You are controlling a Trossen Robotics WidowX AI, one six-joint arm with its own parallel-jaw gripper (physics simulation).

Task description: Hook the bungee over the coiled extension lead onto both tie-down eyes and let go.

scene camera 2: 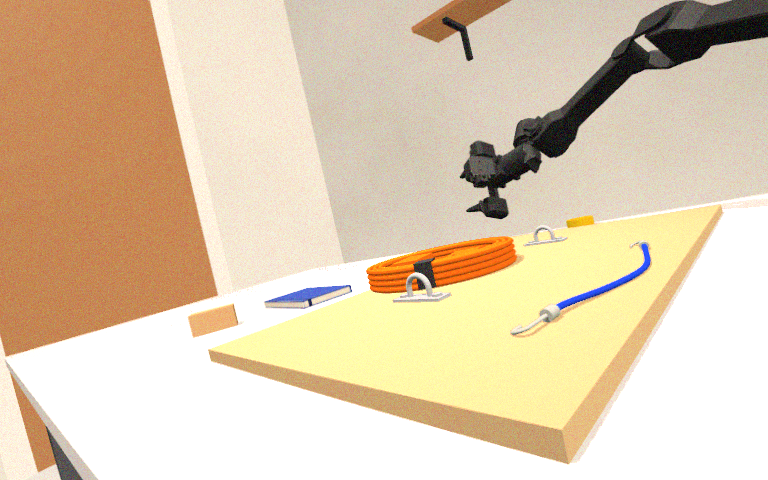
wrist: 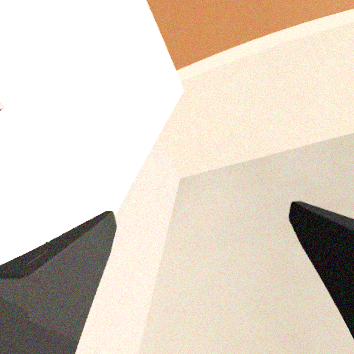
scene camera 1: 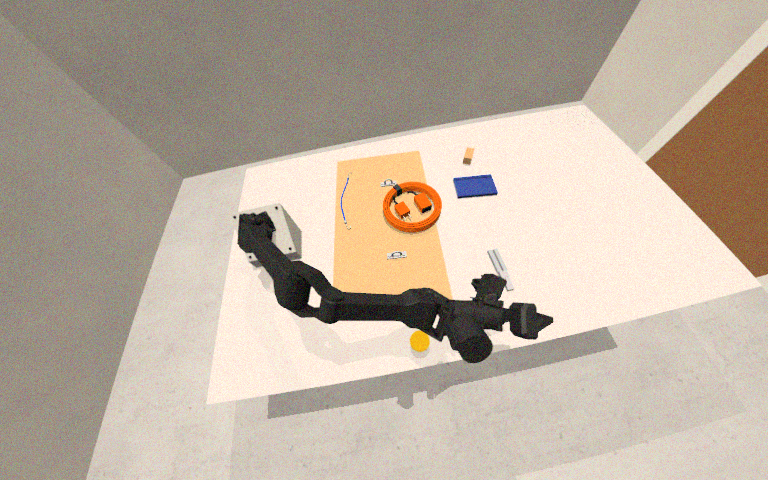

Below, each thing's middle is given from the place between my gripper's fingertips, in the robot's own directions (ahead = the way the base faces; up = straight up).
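You'd find the orange coiled extension lead [scene camera 2: 458, 262] 45 cm to the left of my hand, 12 cm behind it and 10 cm below it. There's a small tan block [scene camera 2: 223, 317] as well, and that's 18 cm ahead of my hand, 11 cm below it and 60 cm to the left of it.
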